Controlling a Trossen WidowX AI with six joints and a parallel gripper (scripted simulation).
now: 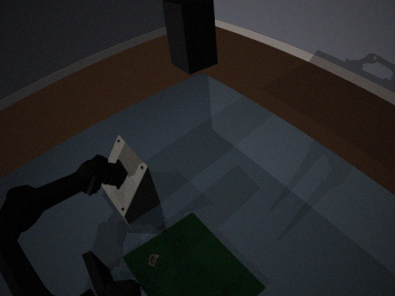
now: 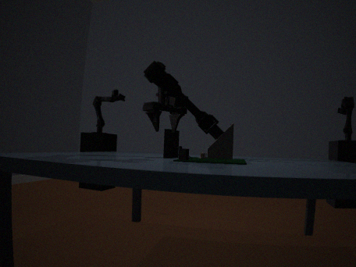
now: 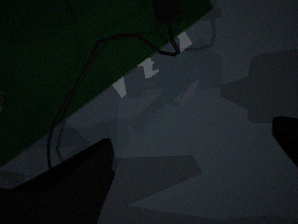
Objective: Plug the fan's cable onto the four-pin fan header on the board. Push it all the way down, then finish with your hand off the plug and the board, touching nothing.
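Right now my gripper tip is 3 cm short of the black plug, 8 cm to the right of it and 8 cm above it. The rest, counted from my gripper tip: green board: 9 cm behind, 17 cm to the left, 11 cm below; white four-pin header: 18 cm behind, 11 cm to the left, 10 cm below; black fan: 17 cm behind, 2 cm to the right, 4 cm below.
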